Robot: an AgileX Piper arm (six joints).
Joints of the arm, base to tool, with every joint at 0 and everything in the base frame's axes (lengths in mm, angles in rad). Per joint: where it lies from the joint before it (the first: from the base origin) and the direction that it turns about. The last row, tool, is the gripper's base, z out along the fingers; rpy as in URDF.
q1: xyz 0 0 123 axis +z
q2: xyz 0 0 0 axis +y
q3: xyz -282.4 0 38.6 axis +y
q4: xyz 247.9 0 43.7 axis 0.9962 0 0.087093
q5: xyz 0 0 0 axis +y
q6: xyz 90.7 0 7.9 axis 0.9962 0 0.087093
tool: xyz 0 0 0 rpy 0 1.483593 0
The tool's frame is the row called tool.
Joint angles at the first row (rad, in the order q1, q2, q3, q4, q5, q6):
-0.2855, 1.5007, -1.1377, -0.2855, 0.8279, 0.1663
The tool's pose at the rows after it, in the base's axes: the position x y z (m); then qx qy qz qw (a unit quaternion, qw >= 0):
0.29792 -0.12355 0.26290 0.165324 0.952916 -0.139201 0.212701
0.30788 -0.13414 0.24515 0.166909 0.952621 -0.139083 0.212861
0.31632 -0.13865 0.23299 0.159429 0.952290 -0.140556 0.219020
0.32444 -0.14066 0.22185 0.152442 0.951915 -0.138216 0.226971
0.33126 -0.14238 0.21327 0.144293 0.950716 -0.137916 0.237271
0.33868 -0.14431 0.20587 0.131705 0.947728 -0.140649 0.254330
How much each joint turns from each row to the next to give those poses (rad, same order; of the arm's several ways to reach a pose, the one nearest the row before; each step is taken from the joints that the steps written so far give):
-0.0517, 0.0660, -0.0001, -0.0018, -0.0551, -0.0001
-0.0227, 0.0617, 0.0001, -0.0061, -0.0650, 0.0000
-0.0051, 0.0427, 0.0000, -0.0124, -0.0568, 0.0000
0.0000, 0.0381, 0.0000, -0.0039, -0.0543, 0.0000
0.0000, 0.0303, 0.0000, -0.0085, -0.0519, 0.0000
0.0000, 0.0286, 0.0000, -0.0195, -0.0655, 0.0018

